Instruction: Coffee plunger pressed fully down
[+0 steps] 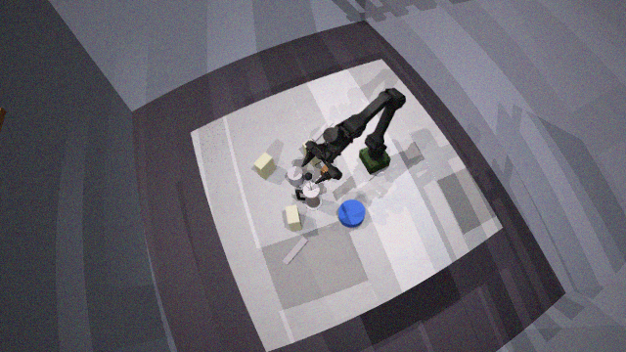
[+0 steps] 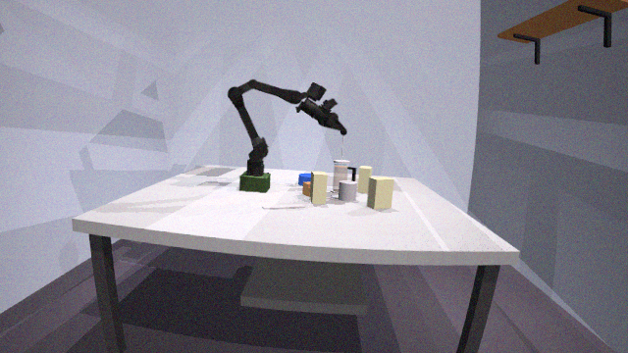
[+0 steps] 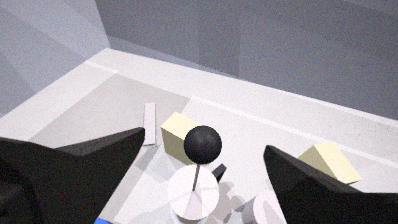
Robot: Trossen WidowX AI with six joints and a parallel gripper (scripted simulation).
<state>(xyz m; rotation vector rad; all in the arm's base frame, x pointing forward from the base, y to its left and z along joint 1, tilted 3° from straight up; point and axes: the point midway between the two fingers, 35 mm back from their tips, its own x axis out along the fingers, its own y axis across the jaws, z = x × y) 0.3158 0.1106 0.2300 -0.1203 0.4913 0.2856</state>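
My gripper tip is 140 mm above the coffee press, 20 mm short of it and 10 mm to the left of it. The rest, counted from my gripper tip: grey cylinder 240 mm below, 140 mm to the right, 40 mm ahead; blue disc 250 mm below, 140 mm behind, 120 mm to the left.
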